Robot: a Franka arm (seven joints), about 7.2 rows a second.
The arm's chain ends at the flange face. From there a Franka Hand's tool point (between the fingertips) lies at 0.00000 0.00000 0.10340 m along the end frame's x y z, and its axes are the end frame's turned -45 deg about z.
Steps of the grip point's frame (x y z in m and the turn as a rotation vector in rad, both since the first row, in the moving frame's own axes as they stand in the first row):
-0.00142, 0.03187, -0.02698, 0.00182, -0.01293, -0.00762
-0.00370, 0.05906, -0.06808, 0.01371, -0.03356, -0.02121
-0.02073, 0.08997, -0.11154, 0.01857, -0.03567, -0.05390
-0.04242, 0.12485, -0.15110, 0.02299, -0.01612, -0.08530
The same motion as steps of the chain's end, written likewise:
0.02261, 0.02272, -0.02697, -0.00786, -0.01043, -0.00762
0.04259, 0.04289, -0.06801, -0.01404, -0.03342, -0.02121
0.05289, 0.07692, -0.11146, -0.01209, -0.03835, -0.05390
0.06116, 0.11866, -0.15106, 0.00486, -0.02765, -0.08530

